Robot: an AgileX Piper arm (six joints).
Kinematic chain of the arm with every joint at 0, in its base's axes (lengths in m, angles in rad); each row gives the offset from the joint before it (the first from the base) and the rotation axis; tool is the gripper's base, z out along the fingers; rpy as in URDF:
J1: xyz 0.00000 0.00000 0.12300 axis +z
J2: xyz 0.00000 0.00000 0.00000 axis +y
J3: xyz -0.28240 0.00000 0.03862 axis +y
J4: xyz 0.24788 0.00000 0.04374 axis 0.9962 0 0.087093
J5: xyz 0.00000 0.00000 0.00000 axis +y
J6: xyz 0.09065 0.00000 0.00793 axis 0.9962 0 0.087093
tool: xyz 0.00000 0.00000 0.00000 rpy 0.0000 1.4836 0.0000
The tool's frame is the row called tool.
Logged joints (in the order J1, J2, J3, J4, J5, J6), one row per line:
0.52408, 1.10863, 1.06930, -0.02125, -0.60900, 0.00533
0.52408, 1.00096, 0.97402, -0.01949, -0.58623, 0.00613
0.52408, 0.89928, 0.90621, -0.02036, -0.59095, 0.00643
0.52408, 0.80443, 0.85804, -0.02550, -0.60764, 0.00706
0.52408, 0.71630, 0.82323, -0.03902, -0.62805, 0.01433
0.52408, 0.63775, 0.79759, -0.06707, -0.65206, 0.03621
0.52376, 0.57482, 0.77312, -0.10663, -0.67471, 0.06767
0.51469, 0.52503, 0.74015, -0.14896, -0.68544, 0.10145
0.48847, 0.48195, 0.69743, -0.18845, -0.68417, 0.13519
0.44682, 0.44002, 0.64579, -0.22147, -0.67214, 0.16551
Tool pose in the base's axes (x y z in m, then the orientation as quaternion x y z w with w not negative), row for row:
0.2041, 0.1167, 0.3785, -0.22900, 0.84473, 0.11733, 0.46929
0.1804, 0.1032, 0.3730, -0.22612, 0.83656, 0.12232, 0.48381
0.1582, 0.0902, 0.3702, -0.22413, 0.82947, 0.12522, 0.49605
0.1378, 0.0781, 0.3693, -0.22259, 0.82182, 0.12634, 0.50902
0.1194, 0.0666, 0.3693, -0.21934, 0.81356, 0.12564, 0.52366
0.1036, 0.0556, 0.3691, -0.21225, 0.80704, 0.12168, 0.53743
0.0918, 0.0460, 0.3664, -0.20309, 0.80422, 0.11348, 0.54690
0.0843, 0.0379, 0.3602, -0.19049, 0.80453, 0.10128, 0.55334
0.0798, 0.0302, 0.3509, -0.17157, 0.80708, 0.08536, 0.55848
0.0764, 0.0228, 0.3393, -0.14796, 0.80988, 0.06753, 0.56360
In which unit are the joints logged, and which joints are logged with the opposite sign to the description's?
The joints are logged in radians. Opposite sign: J3, J5.
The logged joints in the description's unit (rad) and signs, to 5 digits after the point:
0.52408, 1.10863, -1.06930, -0.02125, 0.60900, 0.00533
0.52408, 1.00096, -0.97402, -0.01949, 0.58623, 0.00613
0.52408, 0.89928, -0.90621, -0.02036, 0.59095, 0.00643
0.52408, 0.80443, -0.85804, -0.02550, 0.60764, 0.00706
0.52408, 0.71630, -0.82323, -0.03902, 0.62805, 0.01433
0.52408, 0.63775, -0.79759, -0.06707, 0.65206, 0.03621
0.52376, 0.57482, -0.77312, -0.10663, 0.67471, 0.06767
0.51469, 0.52503, -0.74015, -0.14896, 0.68544, 0.10145
0.48847, 0.48195, -0.69743, -0.18845, 0.68417, 0.13519
0.44682, 0.44002, -0.64579, -0.22147, 0.67214, 0.16551

